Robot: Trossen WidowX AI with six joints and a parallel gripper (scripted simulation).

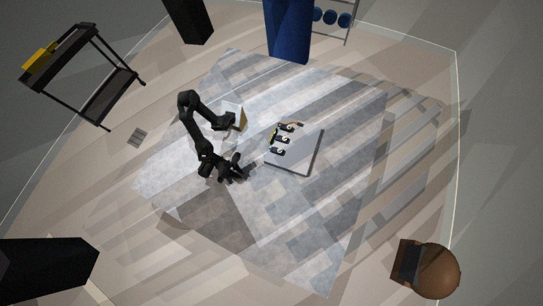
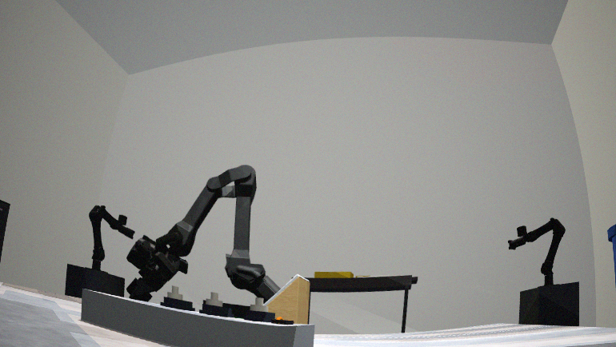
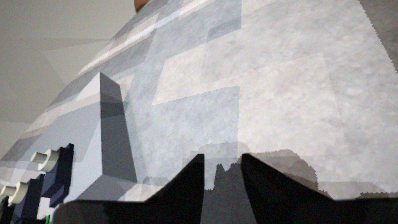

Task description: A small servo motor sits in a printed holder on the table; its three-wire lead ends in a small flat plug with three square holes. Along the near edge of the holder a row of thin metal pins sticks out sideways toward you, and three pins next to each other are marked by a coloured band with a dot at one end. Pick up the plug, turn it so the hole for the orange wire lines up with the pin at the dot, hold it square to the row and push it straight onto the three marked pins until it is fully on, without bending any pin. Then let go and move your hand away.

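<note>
The grey table slab lies 25 cm ahead of my gripper tip, 26 cm to the left of it and 3 cm below it.
</note>
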